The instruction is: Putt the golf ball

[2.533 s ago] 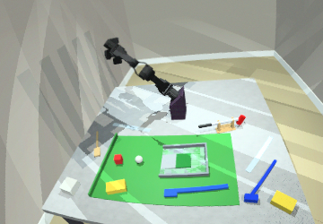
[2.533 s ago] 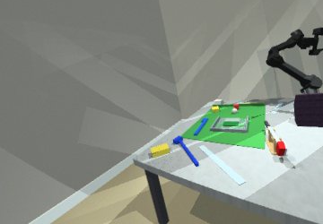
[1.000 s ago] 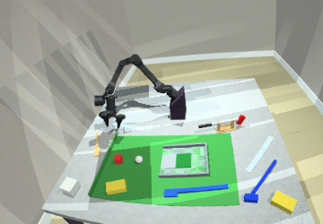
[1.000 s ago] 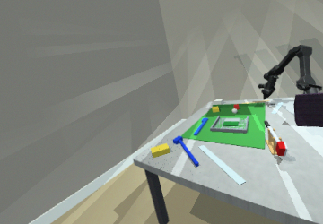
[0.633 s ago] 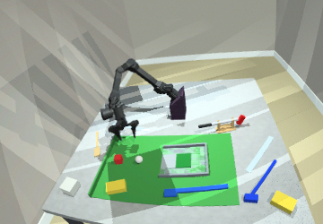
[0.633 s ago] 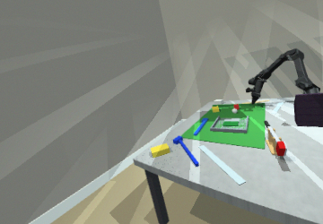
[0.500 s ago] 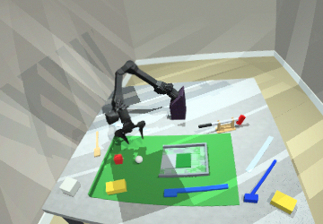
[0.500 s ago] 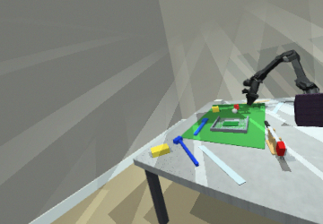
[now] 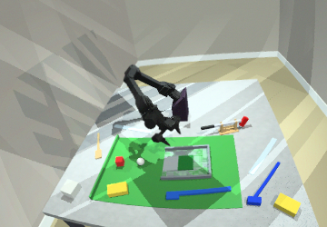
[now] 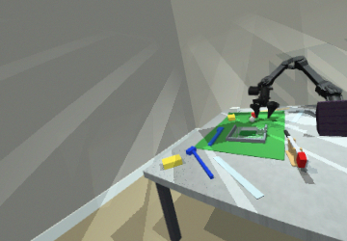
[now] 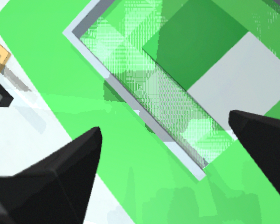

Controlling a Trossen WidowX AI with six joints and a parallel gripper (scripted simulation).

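Now: the wooden rack 20 cm behind my gripper tip, 28 cm to the left of it and 6 cm below it. The rest, counted from my gripper tip: red cube (15 cm ahead, 29 cm to the right, 7 cm below); white golf ball (12 cm ahead, 17 cm to the right, 7 cm below); green mat (13 cm ahead, 2 cm to the right, 9 cm below).
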